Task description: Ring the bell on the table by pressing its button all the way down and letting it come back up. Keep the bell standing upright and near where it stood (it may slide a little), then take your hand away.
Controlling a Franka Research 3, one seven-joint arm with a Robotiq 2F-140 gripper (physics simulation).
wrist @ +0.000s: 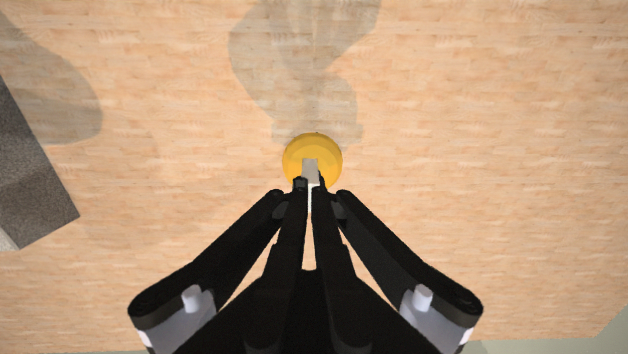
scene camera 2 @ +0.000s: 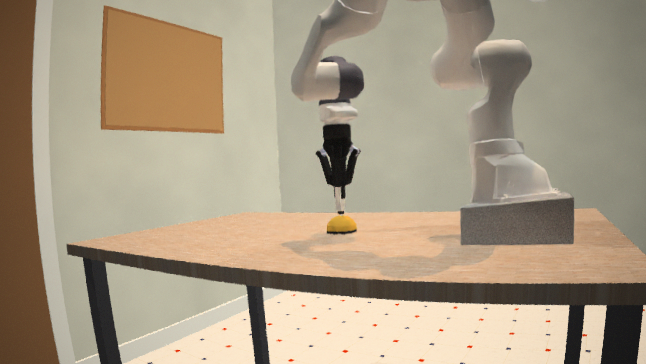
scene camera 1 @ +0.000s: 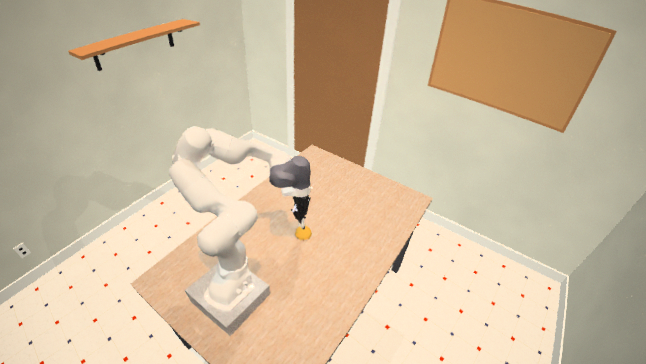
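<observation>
The bell, a yellow dome point(scene camera 1: 303, 234) point(scene camera 2: 342, 225) point(wrist: 327, 150) with a dark bottom rim, stands upright on the wooden table point(scene camera 1: 350, 215) point(scene camera 2: 200, 245) point(wrist: 450, 100). Its small dark button point(scene camera 2: 340, 212) sits low, close above the top of the dome. My gripper point(scene camera 1: 302, 226) point(scene camera 2: 340, 210) point(wrist: 309, 169) is shut and empty and points straight down. Its fingertips are right over the button and appear to touch its top in scene camera 2. In the wrist view the fingertips cover the button, so it does not show there.
The arm's grey base block point(scene camera 1: 231, 320) point(scene camera 2: 517, 223) point(wrist: 30, 190) stands on the table, well to the side of the bell. A wall shelf point(scene camera 1: 135, 38) and a framed board point(scene camera 1: 520, 62) point(scene camera 2: 162, 75) are on the walls, away from the gripper.
</observation>
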